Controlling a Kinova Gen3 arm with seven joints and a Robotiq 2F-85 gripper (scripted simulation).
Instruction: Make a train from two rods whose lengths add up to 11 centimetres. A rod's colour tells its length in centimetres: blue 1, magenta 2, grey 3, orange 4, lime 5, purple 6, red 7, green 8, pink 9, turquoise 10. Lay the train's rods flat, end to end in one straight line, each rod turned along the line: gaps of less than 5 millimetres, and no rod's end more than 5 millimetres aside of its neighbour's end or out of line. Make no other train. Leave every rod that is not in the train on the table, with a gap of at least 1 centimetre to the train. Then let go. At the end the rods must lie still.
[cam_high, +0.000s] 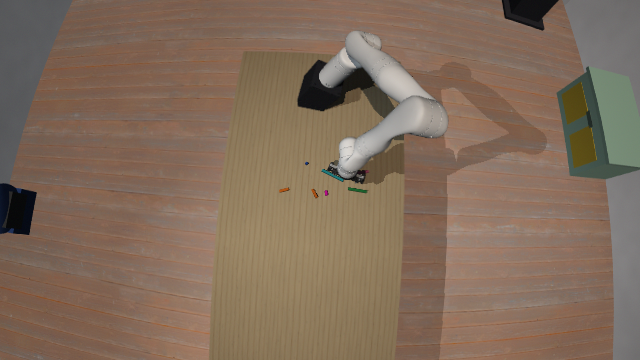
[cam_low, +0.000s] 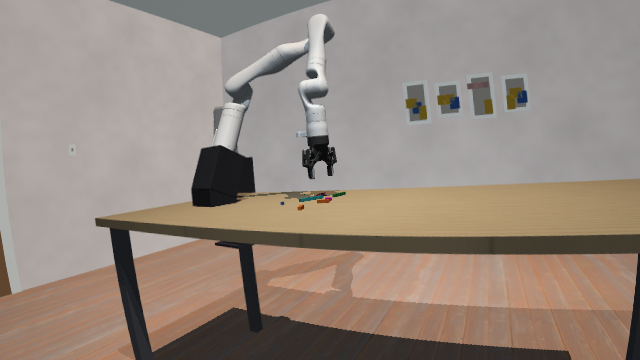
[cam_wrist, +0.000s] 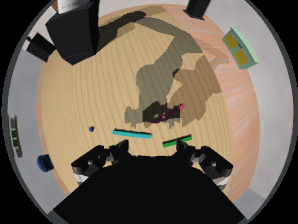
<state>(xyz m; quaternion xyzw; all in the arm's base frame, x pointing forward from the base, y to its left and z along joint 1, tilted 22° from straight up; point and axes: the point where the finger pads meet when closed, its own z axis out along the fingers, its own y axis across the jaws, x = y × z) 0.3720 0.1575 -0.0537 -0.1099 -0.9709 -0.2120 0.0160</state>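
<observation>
My hand is 70 mm to the left of the magenta rod, 70 mm above it and 60 mm short of it. Round my hand: pink rod 70 mm below, 60 mm to the left, 50 mm behind; turquoise rod 70 mm below, 50 mm to the right, 20 mm behind; green rod 70 mm below, 60 mm to the left, 30 mm ahead.
</observation>
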